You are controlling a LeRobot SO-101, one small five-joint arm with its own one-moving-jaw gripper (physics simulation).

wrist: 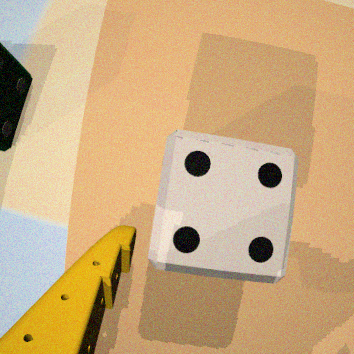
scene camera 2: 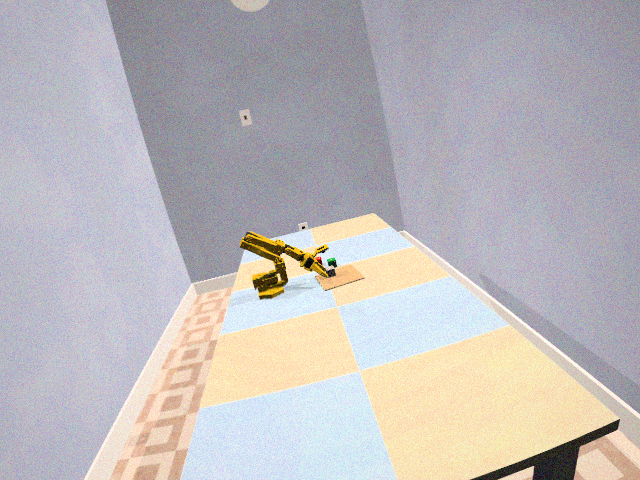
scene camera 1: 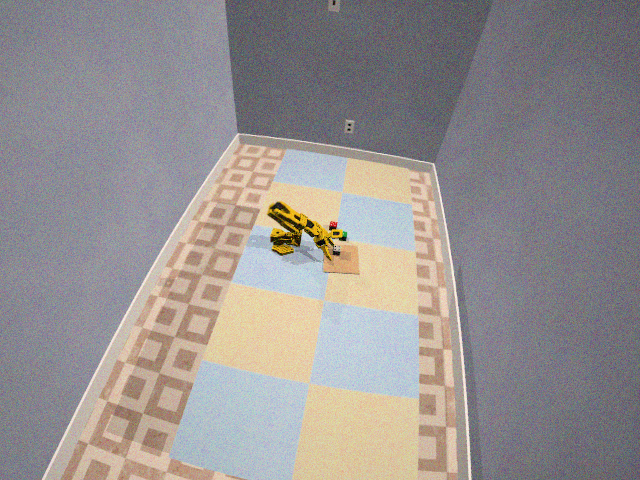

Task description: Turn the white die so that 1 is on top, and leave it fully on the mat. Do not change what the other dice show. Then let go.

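Pixels of known places: hand at its tool point: (wrist: 132, 244) (scene camera 2: 325, 270) (scene camera 1: 333, 246); arm's base at its link origin: (scene camera 2: 277, 290) (scene camera 1: 289, 245).
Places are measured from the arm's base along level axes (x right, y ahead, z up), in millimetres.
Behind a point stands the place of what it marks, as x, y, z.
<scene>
The white die (scene camera 1: 336, 250) {8, 194, 33} (scene camera 2: 331, 271) {11, 198, 24} (wrist: 225, 207) {-4, 195, 34} is on the tan mat (scene camera 1: 351, 266) {53, 263, 4} (scene camera 2: 343, 281) {71, 226, 4} (wrist: 150, 50) {-34, 244, 4}, near its back left part. In the wrist view the face turned to the camera shows four black pips. The pips on its top are too small to read in the scene views. My gripper (scene camera 1: 337, 245) {-22, 182, 19} (scene camera 2: 326, 262) {-22, 182, 19} is open: one notched jaw shows at the lower left of the wrist view and the moving jaw is out of that picture. The jaw's tip is beside the die's left side, with a gap between them.
A green die (scene camera 1: 343, 235) {-80, 213, 30} (scene camera 2: 331, 261) {-75, 211, 27} (wrist: 10, 100) {-74, 214, 10} is off the mat, behind the white die; it looks dark in the wrist view. A red die (scene camera 1: 333, 224) {-132, 164, 30} (scene camera 2: 318, 259) {-122, 168, 30} is farther back, partly hidden by the arm in scene view 2. The arm's base stands left of the mat.
</scene>
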